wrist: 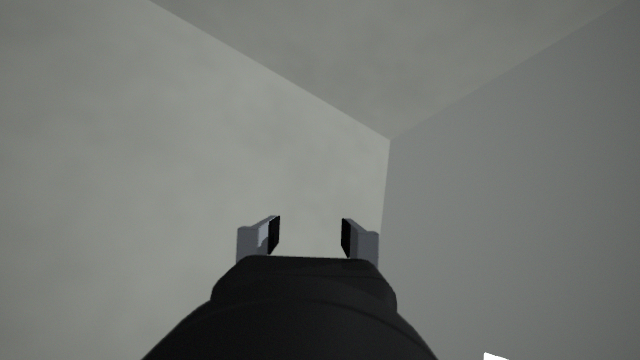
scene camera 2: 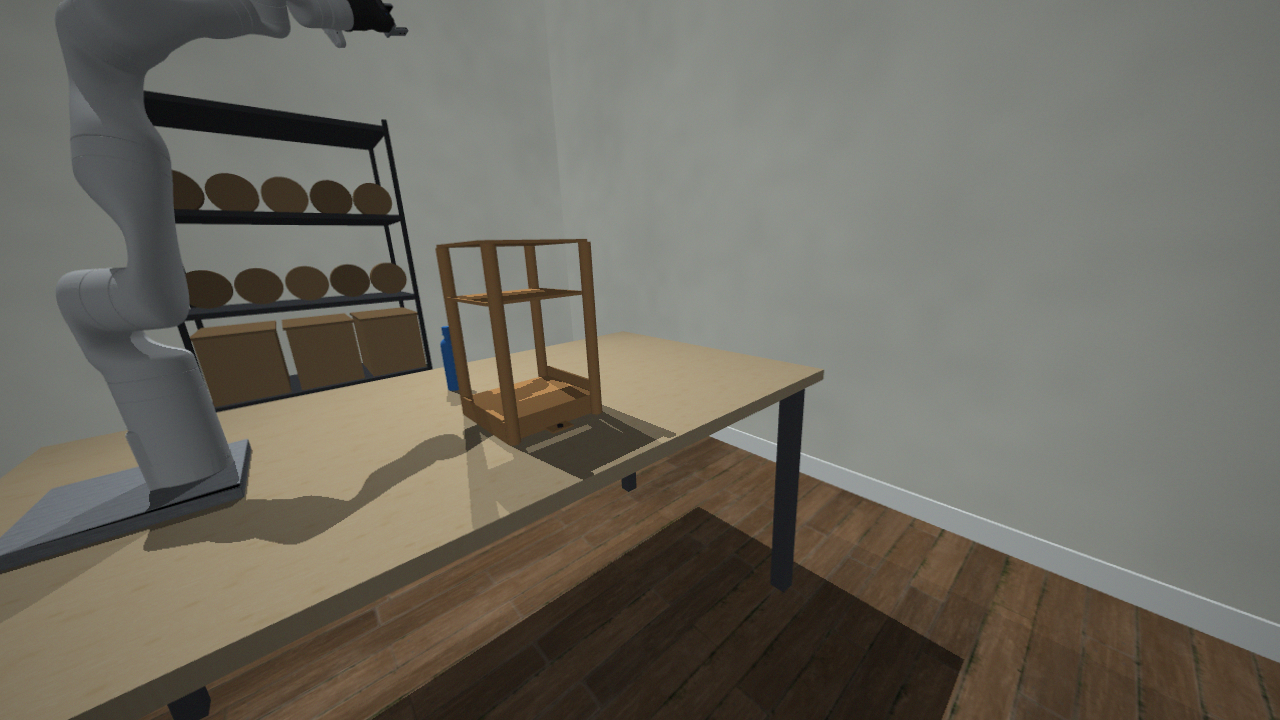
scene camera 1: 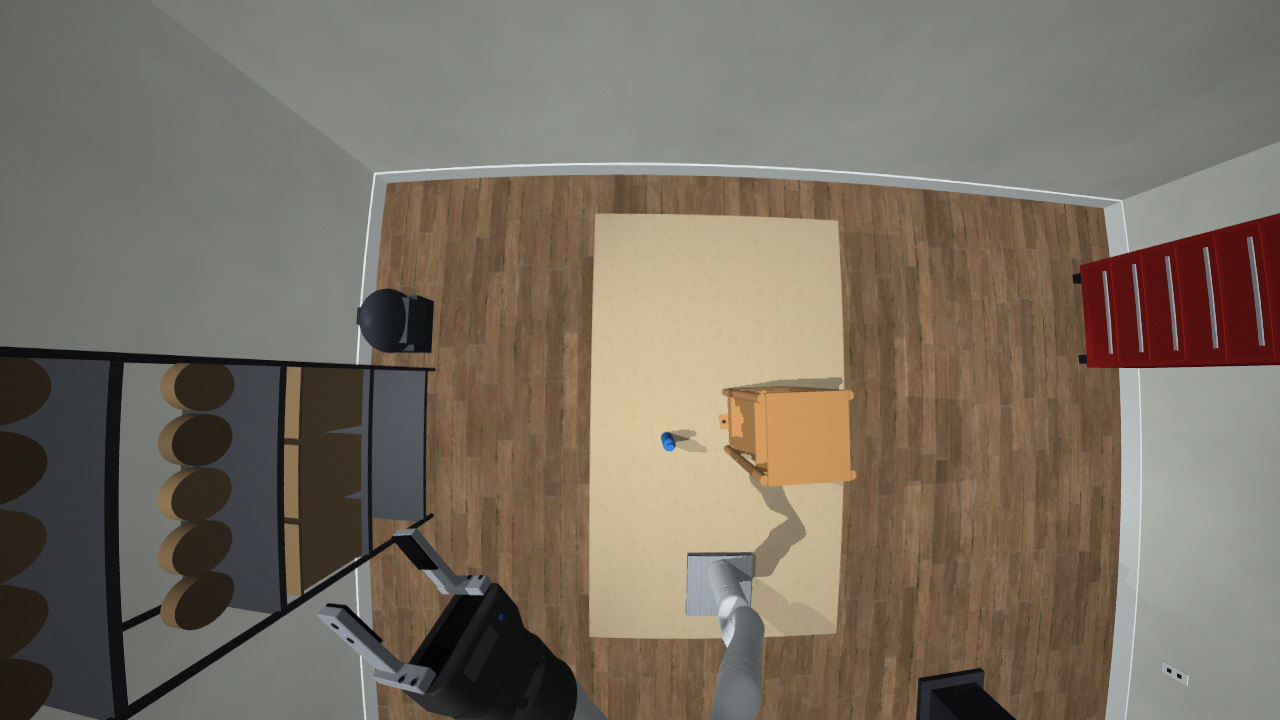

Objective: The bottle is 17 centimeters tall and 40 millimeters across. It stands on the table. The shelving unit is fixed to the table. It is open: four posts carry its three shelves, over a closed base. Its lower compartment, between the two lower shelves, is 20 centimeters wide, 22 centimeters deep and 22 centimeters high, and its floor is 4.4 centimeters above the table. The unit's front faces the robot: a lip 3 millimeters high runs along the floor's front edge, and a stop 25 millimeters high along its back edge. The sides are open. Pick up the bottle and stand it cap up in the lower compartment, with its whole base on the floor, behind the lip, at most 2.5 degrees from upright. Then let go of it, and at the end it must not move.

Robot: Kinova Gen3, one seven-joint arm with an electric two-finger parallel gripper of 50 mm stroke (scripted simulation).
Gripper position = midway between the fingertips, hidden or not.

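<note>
There's a wooden shelving unit (scene camera 2: 556, 396) that I can see, and the same wooden shelving unit (scene camera 1: 808, 437) is visible again. You'd also see my gripper (scene camera 1: 370, 567), and my gripper (wrist: 310, 230) is there once more.
</note>
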